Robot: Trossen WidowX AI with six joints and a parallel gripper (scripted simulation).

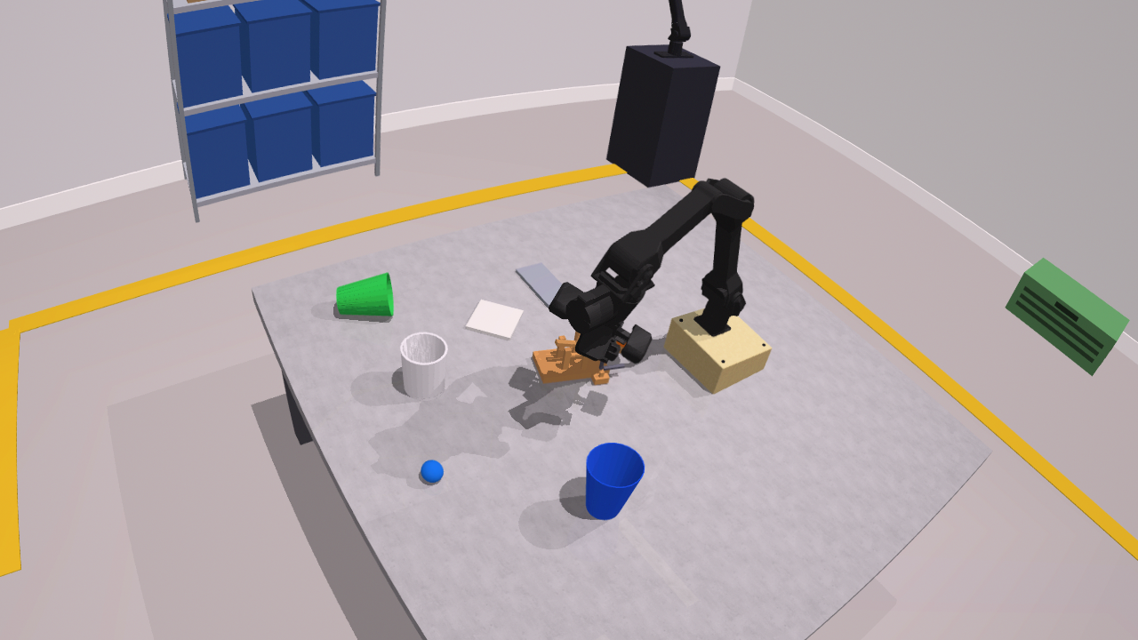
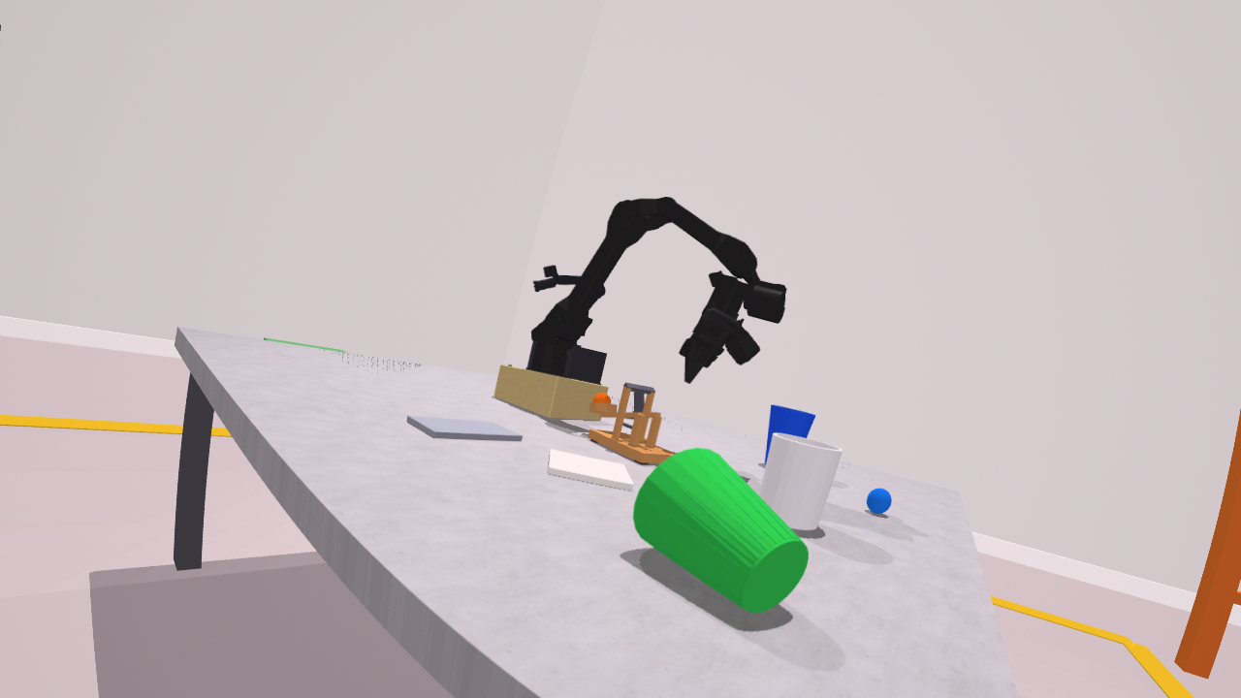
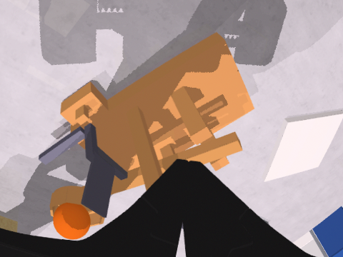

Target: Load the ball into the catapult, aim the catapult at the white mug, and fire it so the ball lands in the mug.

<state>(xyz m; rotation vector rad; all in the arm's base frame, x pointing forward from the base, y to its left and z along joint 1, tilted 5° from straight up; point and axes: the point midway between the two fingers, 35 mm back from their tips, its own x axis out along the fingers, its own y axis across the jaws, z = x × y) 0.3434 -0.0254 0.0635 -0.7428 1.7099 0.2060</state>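
Right now my gripper tip is 140 mm past the orange ball, 70 mm above it and 30 mm to the left of it. Also, from my gripper tip: wooden catapult (80 mm below, 70 mm behind, 30 mm to the right); then white slab (260 mm to the right, 130 mm below, 20 mm ahead); then blue cup (250 mm to the left, 130 mm ahead, 100 mm below).
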